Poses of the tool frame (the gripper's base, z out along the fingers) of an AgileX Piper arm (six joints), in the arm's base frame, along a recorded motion.
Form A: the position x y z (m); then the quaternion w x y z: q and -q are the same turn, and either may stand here.
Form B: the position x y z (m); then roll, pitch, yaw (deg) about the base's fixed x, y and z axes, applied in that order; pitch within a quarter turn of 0, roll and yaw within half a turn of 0. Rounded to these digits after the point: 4 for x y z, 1 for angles.
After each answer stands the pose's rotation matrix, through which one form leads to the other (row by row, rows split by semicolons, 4 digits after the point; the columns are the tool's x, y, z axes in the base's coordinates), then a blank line. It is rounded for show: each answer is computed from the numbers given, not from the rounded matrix.
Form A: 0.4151 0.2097 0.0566 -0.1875 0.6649 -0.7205 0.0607
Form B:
0.4151 0.2097 0.0566 -159.9 10.9 -92.7
-0.0456 -0.9353 0.3509; -0.9808 0.1085 0.1619; -0.1895 -0.3368 -0.9223

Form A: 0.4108 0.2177 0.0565 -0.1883 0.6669 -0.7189 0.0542
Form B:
0.4108 0.2177 0.0565 -160.4 11.4 -92.3
-0.0395 -0.9385 0.3430; -0.9793 0.1046 0.1732; -0.1985 -0.3291 -0.9232

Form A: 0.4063 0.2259 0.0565 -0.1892 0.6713 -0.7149 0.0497
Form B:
0.4063 0.2259 0.0565 -160.6 11.8 -91.6
-0.0271 -0.9410 0.3372; -0.9786 0.0938 0.1830; -0.2038 -0.3251 -0.9235

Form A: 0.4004 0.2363 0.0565 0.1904 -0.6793 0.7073 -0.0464
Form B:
0.4004 0.2363 0.0565 -160.6 11.9 -90.3
-0.0047 -0.9431 0.3323; -0.9785 0.0729 0.1930; -0.2063 -0.3243 -0.9232

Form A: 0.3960 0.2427 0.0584 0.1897 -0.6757 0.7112 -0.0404
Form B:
0.3960 0.2427 0.0584 -161.3 12.4 -90.9
-0.0149 -0.9458 0.3244; -0.9764 0.0836 0.1989; -0.2152 -0.3138 -0.9248

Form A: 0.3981 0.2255 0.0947 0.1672 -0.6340 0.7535 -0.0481
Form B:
0.3981 0.2255 0.0947 -163.2 11.0 -98.2
-0.1402 -0.9394 0.3130; -0.9715 0.1915 0.1395; -0.1910 -0.2845 -0.9395

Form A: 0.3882 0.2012 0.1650 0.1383 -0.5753 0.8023 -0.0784
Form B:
0.3882 0.2012 0.1650 -163.3 7.6 -107.6
-0.2998 -0.9015 0.3121; -0.9449 0.3257 0.0333; -0.1317 -0.2849 -0.9494

